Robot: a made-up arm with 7 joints. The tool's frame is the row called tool.
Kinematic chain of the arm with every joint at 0, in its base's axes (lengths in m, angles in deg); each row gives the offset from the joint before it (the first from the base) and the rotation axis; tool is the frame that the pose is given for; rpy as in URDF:
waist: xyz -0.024 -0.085 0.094 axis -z
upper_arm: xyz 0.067 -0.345 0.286 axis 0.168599 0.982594 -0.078
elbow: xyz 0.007 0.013 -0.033 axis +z
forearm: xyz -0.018 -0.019 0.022 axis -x
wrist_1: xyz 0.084 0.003 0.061 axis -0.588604 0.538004 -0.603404
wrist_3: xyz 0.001 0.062 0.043 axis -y
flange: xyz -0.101 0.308 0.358 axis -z
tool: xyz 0.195 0.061 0.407 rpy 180 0 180
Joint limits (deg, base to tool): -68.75..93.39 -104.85..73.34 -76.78..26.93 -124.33..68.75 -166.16..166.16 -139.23..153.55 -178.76..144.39
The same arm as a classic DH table. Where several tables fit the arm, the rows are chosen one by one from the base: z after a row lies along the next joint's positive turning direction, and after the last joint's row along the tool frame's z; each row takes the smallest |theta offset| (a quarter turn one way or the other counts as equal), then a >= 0, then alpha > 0; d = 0 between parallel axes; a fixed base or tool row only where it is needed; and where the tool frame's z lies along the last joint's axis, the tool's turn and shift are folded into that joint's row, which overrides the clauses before.
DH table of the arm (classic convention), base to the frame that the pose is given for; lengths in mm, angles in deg. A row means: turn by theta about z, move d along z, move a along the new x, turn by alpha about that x. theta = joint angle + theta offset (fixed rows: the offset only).
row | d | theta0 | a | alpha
base (fixed) | 0.0 | 74.23 | -88.3 | 180.00
waist | -354.3 | 83.97 | 124.4 | 85.53
upper_arm | -315.7 | 0.00 | 4.7 | 94.47
elbow | -9.9 | -80.26 | 19.0 | 90.00
forearm | -34.3 | -41.72 | -42.8 | 53.94
wrist_1 | -91.2 | -62.31 | -29.3 | -122.55
wrist_3 | -390.1 | 44.29 | -101.0 | 90.00
flange | 0.0 | -17.37 | 204.3 | 0.00
tool (fixed) | -765.0 | -162.63 | 0.0 | 0.00
Joint limits (deg, base to tool): -68.75..93.39 -104.85..73.34 -76.78..26.93 -124.33..68.75 -166.16..166.16 -139.23..153.55 -178.76..144.39

